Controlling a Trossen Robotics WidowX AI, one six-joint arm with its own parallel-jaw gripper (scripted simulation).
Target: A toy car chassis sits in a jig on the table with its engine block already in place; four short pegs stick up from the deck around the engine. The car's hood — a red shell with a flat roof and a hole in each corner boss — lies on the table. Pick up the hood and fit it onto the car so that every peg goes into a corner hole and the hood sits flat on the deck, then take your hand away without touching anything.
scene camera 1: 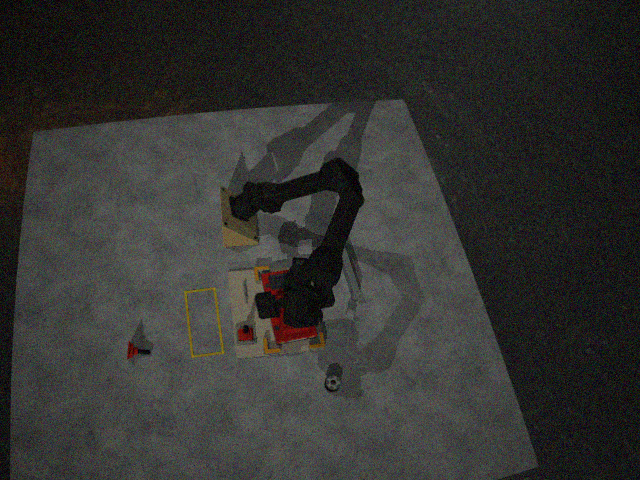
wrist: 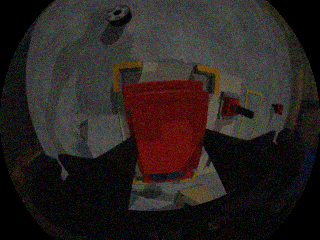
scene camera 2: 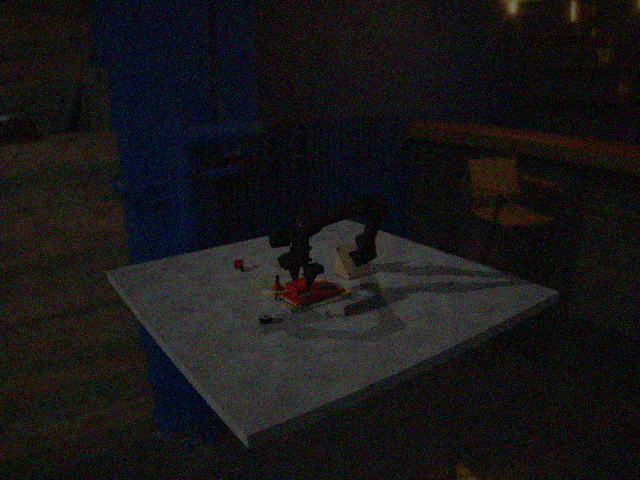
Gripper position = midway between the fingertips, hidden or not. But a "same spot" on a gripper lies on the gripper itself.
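You can find my gripper in scene camera 1 (pixel 292 313), and it shows in the wrist view and in scene camera 2 as well. On my gripper, (wrist: pixel 237 161) and (scene camera 2: pixel 293 267) are the same spot.
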